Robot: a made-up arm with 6 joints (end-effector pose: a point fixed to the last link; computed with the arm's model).
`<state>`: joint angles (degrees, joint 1 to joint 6).
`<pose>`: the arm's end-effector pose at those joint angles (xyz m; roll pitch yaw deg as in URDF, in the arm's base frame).
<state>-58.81 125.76 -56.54 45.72 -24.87 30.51</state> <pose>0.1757 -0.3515 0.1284 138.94 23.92 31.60</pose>
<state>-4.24 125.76 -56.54 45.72 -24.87 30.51</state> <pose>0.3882 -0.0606 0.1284 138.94 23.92 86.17</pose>
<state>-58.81 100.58 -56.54 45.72 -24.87 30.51</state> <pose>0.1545 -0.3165 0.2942 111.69 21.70 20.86</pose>
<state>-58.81 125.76 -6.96 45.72 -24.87 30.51</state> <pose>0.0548 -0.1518 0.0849 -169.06 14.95 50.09</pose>
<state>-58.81 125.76 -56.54 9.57 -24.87 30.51</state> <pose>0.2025 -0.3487 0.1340 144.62 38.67 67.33</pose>
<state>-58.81 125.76 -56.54 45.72 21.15 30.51</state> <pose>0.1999 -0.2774 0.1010 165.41 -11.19 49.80</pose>
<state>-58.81 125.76 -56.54 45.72 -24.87 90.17</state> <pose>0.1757 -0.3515 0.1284 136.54 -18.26 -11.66</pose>
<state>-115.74 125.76 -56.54 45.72 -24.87 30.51</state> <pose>-0.1987 -0.3390 0.1284 138.94 23.92 -25.33</pose>
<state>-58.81 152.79 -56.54 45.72 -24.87 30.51</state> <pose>0.1556 -0.3183 -0.0505 168.07 20.99 42.94</pose>
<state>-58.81 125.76 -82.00 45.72 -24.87 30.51</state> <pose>0.2188 -0.4228 0.2213 111.39 21.65 20.75</pose>
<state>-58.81 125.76 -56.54 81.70 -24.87 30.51</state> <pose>0.1538 -0.3388 0.1178 143.17 9.02 0.21</pose>
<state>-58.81 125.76 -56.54 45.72 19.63 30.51</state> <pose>0.1994 -0.2802 0.1009 164.70 -9.92 49.46</pose>
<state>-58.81 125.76 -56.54 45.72 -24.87 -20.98</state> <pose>0.1757 -0.3515 0.1284 175.31 46.24 90.16</pose>
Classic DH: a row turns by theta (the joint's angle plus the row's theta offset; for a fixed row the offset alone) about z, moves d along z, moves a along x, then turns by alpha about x. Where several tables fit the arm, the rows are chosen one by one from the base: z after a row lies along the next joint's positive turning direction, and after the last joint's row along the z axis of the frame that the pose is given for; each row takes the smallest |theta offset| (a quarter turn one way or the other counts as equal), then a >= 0, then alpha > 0; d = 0 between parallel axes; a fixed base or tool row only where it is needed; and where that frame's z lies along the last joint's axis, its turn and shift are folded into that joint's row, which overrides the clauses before.
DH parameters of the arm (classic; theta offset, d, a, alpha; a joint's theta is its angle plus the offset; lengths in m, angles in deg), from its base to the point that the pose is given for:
joint 1: 0 0.1197 0 -90
joint 2: 7.78 0 -0.3307 0
joint 3: 77.22 0 -0.0161 90
joint 4: 0 0.1833 0 -90
joint 5: 0 0 0.0001 90
joint 6: 0 0.1057 0 0

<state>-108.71 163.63 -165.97 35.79 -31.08 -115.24</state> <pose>-0.2197 -0.5495 0.2639 -57.09 15.01 150.03</pose>
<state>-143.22 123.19 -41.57 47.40 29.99 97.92</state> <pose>-0.1859 -0.1876 0.0975 -158.07 -6.92 -107.29</pose>
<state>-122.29 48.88 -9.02 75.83 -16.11 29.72</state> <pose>-0.0588 -0.0401 0.2522 119.69 -5.11 -53.22</pose>
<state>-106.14 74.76 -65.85 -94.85 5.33 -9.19</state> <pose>-0.0779 -0.2336 0.4448 -93.55 -14.35 159.42</pose>
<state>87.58 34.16 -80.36 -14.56 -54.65 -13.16</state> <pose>-0.0288 -0.1692 0.5936 -5.35 -18.25 65.17</pose>
